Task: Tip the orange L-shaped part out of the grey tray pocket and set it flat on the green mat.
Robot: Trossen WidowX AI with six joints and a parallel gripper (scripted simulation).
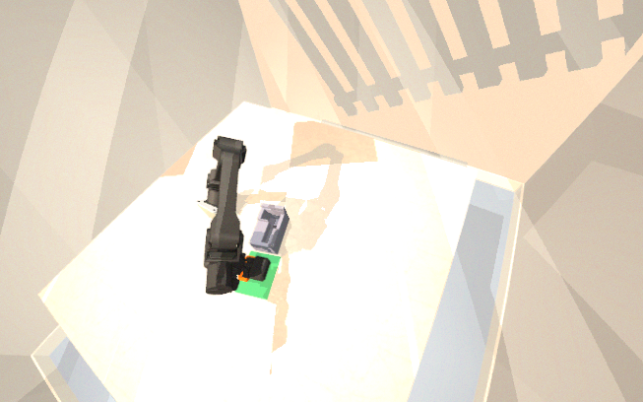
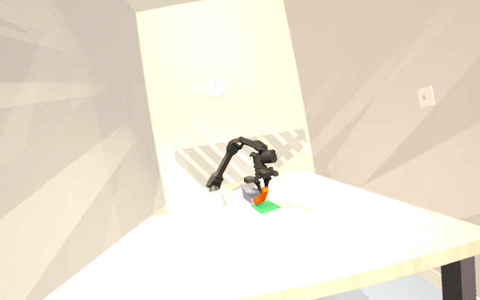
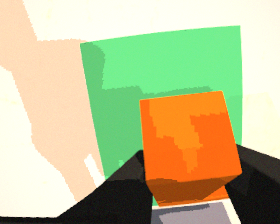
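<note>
Right now the green mat is 20 mm to the left of my gripper tip and 100 mm below it. Round my gripper tip: orange L-shaped part (20 mm behind, 30 mm to the left, 30 mm below).
</note>
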